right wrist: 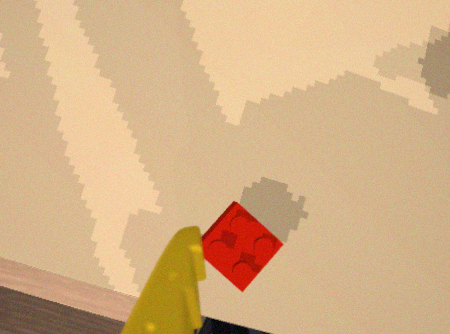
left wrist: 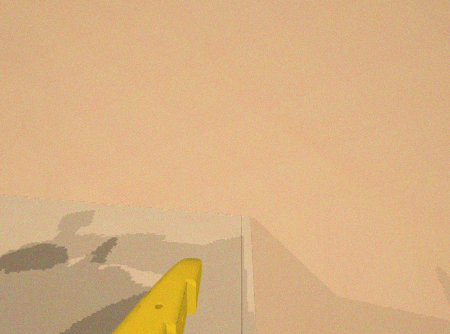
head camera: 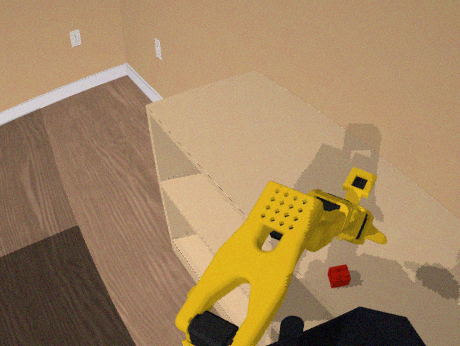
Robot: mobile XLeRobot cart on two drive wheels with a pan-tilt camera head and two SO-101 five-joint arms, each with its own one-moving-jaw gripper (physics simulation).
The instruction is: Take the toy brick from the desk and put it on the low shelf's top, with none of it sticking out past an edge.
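Frame: origin at the left arm's base, x back, y left, z down, level; metres.
Seen in the pictures: left hand, tool point: [left wrist: 199,279]; right hand, tool point: [right wrist: 202,245].
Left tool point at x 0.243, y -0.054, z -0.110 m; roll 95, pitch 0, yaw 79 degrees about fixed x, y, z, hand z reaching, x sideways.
Observation:
Pixels of each thing's top centre, then the offset from my left tool point to it. "spot": a spot on its surface instead. Level surfaces: height alone.
- red toy brick, top centre: [right wrist: 241,249] [head camera: 340,271] dx +0.037, dy -0.446, dz +0.251 m
- low shelf's pale top, surface height: dz +0.275 m
- brown wood floor, surface height: dz +0.885 m
- dark floor patch, surface spot: [head camera: 55,290] spot: dx -0.648, dy -1.097, dz +0.885 m
The red toy brick [head camera: 339,276] [right wrist: 242,247] lies studs up on the low shelf's pale top [head camera: 225,120] [right wrist: 340,150] [left wrist: 220,260], inside the front edge, with none of it past that edge in the head view. My right gripper [head camera: 367,237] [right wrist: 194,240] is open and empty above the shelf top; in its wrist view one jaw shows, its tip overlapping the brick's left corner, and the moving jaw is out of the picture. My left gripper [left wrist: 192,267] is open, one notched jaw showing, with no brick in its view. The desk does not show.
The shelf's open compartments [head camera: 192,192] face the brown wood floor [head camera: 95,150]. A dark floor patch [head camera: 55,290] lies at the lower left. The tan wall [head camera: 300,40] [left wrist: 225,100] runs along the shelf's back edge. A black part [head camera: 365,327] covers the bottom right of the head view.

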